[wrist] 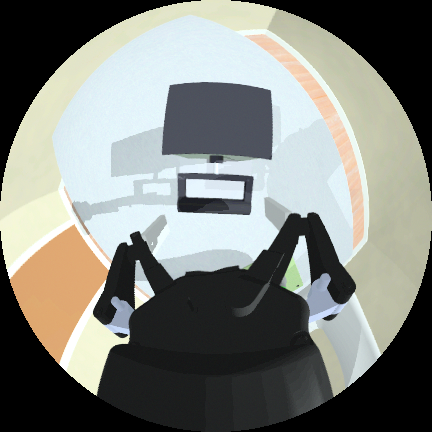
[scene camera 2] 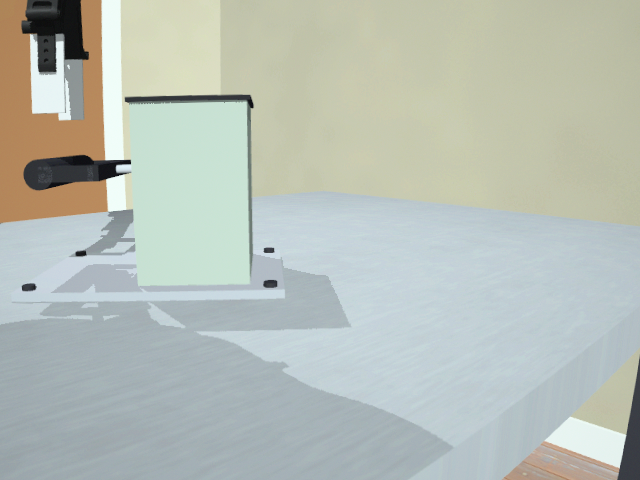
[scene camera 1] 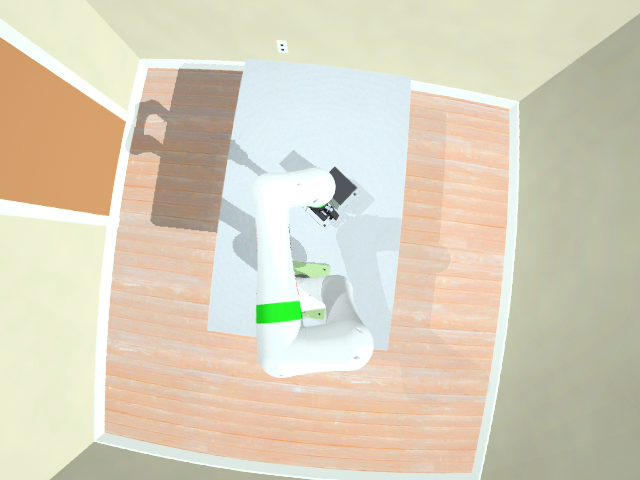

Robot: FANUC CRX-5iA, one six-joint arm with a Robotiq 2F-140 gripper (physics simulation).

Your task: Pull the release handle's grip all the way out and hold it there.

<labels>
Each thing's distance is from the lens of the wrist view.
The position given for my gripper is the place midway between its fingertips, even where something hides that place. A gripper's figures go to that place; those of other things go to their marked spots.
my gripper (wrist: 214,214): 0.19 m
release handle grip (wrist: 184,204): 0.23 m
</labels>
